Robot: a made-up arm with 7 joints. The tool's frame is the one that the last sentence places.
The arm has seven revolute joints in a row. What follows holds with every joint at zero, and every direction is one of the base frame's. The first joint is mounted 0.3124 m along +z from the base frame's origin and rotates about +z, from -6.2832 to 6.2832 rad. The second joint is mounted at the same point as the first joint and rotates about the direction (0, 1, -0.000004), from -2.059 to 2.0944 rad. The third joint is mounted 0.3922 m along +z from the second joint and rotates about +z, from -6.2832 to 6.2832 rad. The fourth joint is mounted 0.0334 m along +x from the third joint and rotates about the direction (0, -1, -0.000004), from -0.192 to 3.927 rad. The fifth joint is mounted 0.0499 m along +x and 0.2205 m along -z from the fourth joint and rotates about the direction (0, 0.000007, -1), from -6.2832 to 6.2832 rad. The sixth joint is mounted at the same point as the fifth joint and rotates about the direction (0, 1, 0.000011), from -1.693 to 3.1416 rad. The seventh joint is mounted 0.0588 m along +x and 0.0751 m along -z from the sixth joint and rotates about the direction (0, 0.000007, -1), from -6.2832 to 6.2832 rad. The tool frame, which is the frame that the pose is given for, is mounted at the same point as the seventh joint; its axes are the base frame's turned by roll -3.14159, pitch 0 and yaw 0 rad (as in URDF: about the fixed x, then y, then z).
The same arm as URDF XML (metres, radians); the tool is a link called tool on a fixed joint. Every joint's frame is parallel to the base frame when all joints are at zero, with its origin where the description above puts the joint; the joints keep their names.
<robot name="arm">
<joint name="tool_fixed" type="fixed"><parent link="link7"/><child link="tool"/><origin xyz="0.0000 0.0000 0.0000" rpy="-3.1416 0.0000 0.0000"/></joint>
<joint name="joint 7" type="revolute"><parent link="link6"/><child link="link7"/><origin xyz="0.0588 0.0000 -0.0751"/><axis xyz="0 0 -1"/><limit lower="-6.2832" upper="6.2832"/></joint>
<joint name="joint 6" type="revolute"><parent link="link5"/><child link="link6"/><origin xyz="0.0000 0.0000 0.0000"/><axis xyz="0 1 0"/><limit lower="-1.6930" upper="3.1416"/></joint>
<joint name="joint 5" type="revolute"><parent link="link4"/><child link="link5"/><origin xyz="0.0499 0.0000 -0.2205"/><axis xyz="0 0 -1"/><limit lower="-6.2832" upper="6.2832"/></joint>
<joint name="joint 4" type="revolute"><parent link="link3"/><child link="link4"/><origin xyz="0.0334 0.0000 0.0000"/><axis xyz="0 -1 0"/><limit lower="-0.1920" upper="3.9270"/></joint>
<joint name="joint 3" type="revolute"><parent link="link2"/><child link="link3"/><origin xyz="0.0000 0.0000 0.3922"/><axis xyz="0 0 1"/><limit lower="-6.2832" upper="6.2832"/></joint>
<joint name="joint 2" type="revolute"><parent link="link1"/><child link="link2"/><origin xyz="0.0000 0.0000 0.0000"/><axis xyz="0 1 0"/><limit lower="-2.0590" upper="2.0944"/></joint>
<joint name="joint 1" type="revolute"><parent link="base_link"/><child link="link1"/><origin xyz="0.0000 0.0000 0.3124"/><axis xyz="0 0 1"/><limit lower="-6.2832" upper="6.2832"/></joint>
<link name="base_link"/>
<link name="link1"/>
<link name="link2"/>
<link name="link3"/>
<link name="link4"/>
<link name="link5"/>
<link name="link6"/>
<link name="link7"/>
<link name="tool"/>
</robot>

